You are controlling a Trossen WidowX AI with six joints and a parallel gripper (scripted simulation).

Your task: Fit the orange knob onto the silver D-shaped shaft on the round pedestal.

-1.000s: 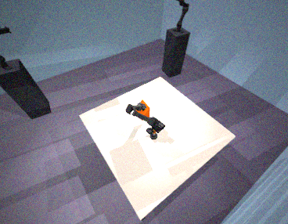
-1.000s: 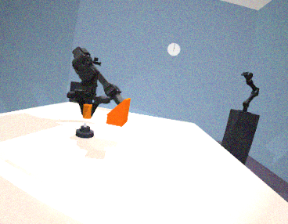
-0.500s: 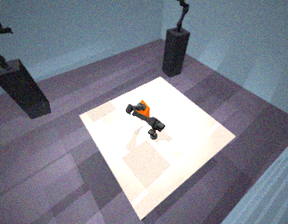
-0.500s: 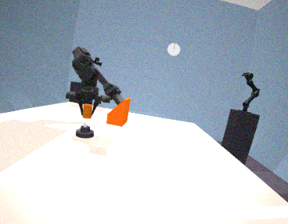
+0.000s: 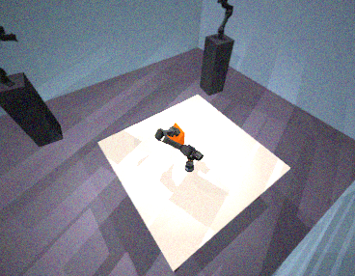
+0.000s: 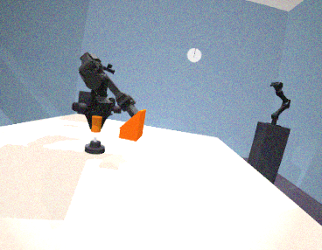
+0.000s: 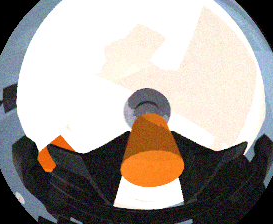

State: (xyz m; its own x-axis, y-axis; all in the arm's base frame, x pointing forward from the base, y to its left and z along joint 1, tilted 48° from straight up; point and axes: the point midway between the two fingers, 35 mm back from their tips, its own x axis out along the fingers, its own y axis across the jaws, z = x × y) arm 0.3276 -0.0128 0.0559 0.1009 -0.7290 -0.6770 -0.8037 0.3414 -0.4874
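Now: gripper tip 6 cm above the dark round pedestal. Also, from my gripper tip: orange knob: 3 cm above.
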